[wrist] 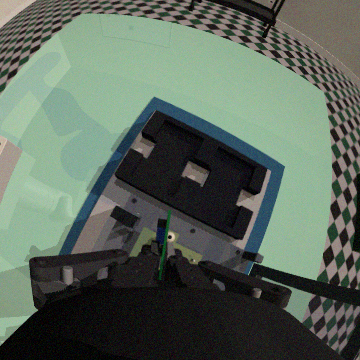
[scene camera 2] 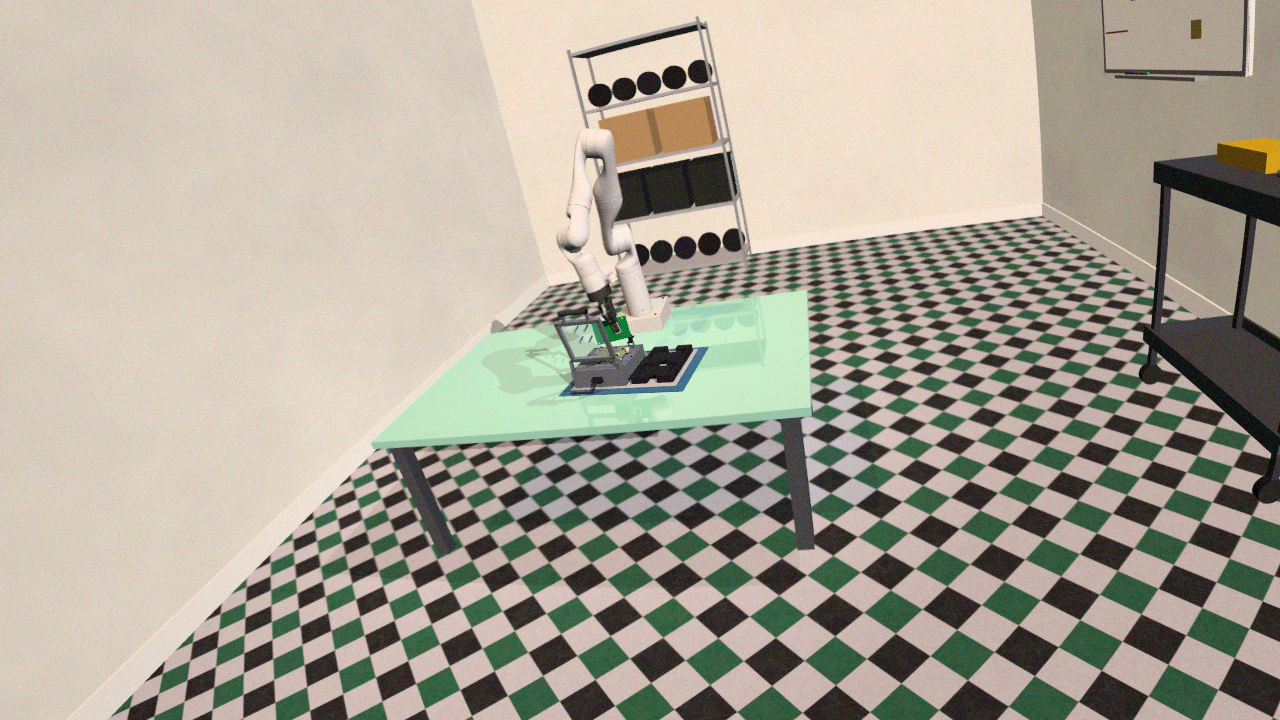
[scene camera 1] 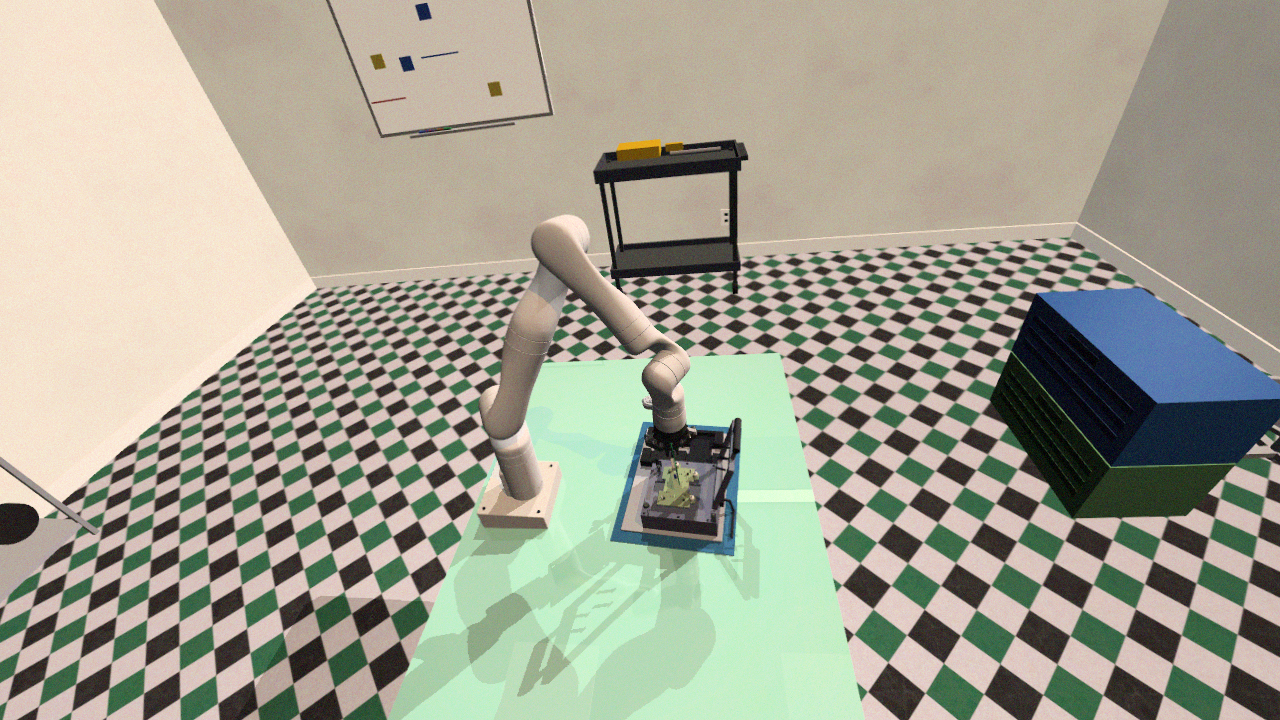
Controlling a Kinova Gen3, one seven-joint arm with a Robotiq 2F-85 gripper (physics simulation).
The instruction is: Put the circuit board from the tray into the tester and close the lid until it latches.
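Frame: origin at the arm's base, x up, y right, z ahead, level; millimetres.
Seen in the pictures: gripper, between the fingertips: (wrist: 160,251) (scene camera 2: 618,332) (scene camera 1: 672,454); arm's base, origin of its link: (scene camera 2: 641,311) (scene camera 1: 526,485).
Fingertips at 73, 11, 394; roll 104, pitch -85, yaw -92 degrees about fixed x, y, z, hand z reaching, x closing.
Note:
Pixels of each thing's top centre, then the offset from my fingertips to it, as dx, dy, dz. "*": a spot on its surface instead. Level surfaces: height alone.
- yellow-green plate, centre of its top: (wrist: 158,284) (scene camera 1: 678,481) (scene camera 2: 608,350) -49, +45, +9
- black tray, a spot on its surface: (wrist: 215,182) * -113, -110, +67
- blue-edged mat, height of its surface: dx -129
- green table, height of its surface: dx -131
The green circuit board (scene camera 2: 625,328) (wrist: 168,227) is upright on edge between the fingers, edge-on in the wrist view. My gripper (scene camera 2: 614,327) (wrist: 160,251) is shut on it and holds it above the tester (scene camera 1: 680,519) (scene camera 2: 601,374) (wrist: 145,206). A yellow-green plate (scene camera 1: 673,492) (wrist: 141,243) shows in the tester's bed under the board. The tester's lid stands raised, with its dark handle (scene camera 1: 736,436) at the top. The black tray (scene camera 2: 662,364) (wrist: 215,182) beside the tester has empty pockets. The fingertips are small and dark in the first scene view.
Tester and tray stand on a blue-edged mat (scene camera 1: 629,531) (scene camera 2: 693,368) (wrist: 276,175) on the green table (scene camera 1: 572,644) (scene camera 2: 501,420). The raised lid frame is close to the gripper. The arm's base (scene camera 1: 519,510) stands beside the mat. A black cart (scene camera 1: 671,167) is beyond the table.

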